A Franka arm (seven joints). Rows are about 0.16 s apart.
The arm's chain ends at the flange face. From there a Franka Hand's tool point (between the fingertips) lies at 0.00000 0.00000 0.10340 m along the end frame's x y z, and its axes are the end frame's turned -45 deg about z.
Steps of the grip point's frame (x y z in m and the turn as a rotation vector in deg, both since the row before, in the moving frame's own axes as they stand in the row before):
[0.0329 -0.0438 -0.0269 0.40 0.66 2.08]
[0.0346 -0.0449 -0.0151 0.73 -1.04 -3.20]
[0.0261 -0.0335 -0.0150 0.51 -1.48 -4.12]
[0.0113 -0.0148 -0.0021 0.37 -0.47 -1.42]
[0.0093 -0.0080 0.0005 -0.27 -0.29 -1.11]
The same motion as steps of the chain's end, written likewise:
[-0.0081 -0.0529 -0.0269 0.75 0.18 2.08]
[-0.0050 -0.0567 -0.0151 -0.22 -1.25 -3.20]
[-0.0027 -0.0435 -0.0150 -0.69 -1.41 -4.12]
[-0.0014 -0.0186 -0.0021 -0.07 -0.59 -1.42]
[0.0009 -0.0129 0.0005 -0.40 -0.01 -1.11]

